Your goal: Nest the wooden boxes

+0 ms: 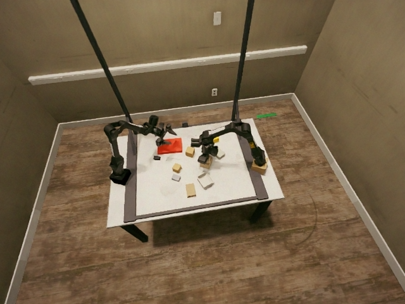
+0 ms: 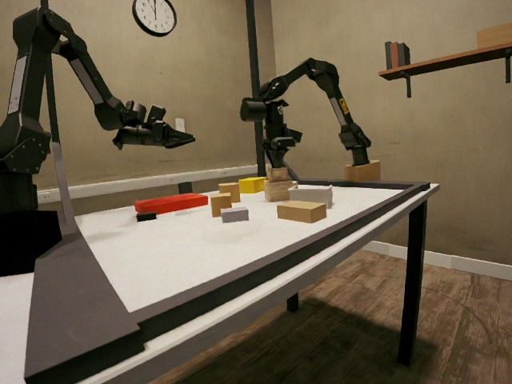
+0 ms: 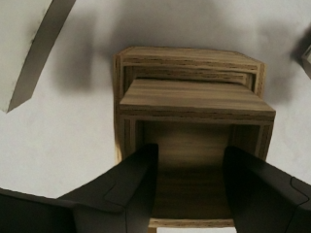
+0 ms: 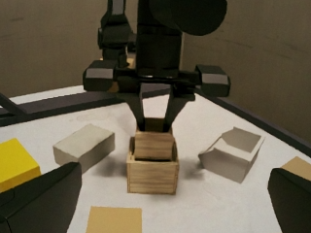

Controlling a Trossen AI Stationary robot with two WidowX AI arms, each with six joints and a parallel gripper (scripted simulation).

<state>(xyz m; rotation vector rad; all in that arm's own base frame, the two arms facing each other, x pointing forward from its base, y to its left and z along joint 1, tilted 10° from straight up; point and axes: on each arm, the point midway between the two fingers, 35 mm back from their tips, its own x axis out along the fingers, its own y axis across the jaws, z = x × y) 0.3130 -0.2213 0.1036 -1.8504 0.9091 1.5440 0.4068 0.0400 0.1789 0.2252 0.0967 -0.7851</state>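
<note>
Now: the pale block 80 mm behind my left hand, 100 mm to the left of it and 100 mm below it. The rest, counted from my left hand: tan cube 30 mm ahead, 230 mm to the right, 90 mm below; then flat tan block 210 mm ahead, 130 mm to the right, 100 mm below; then small open wooden box 50 mm below.
</note>
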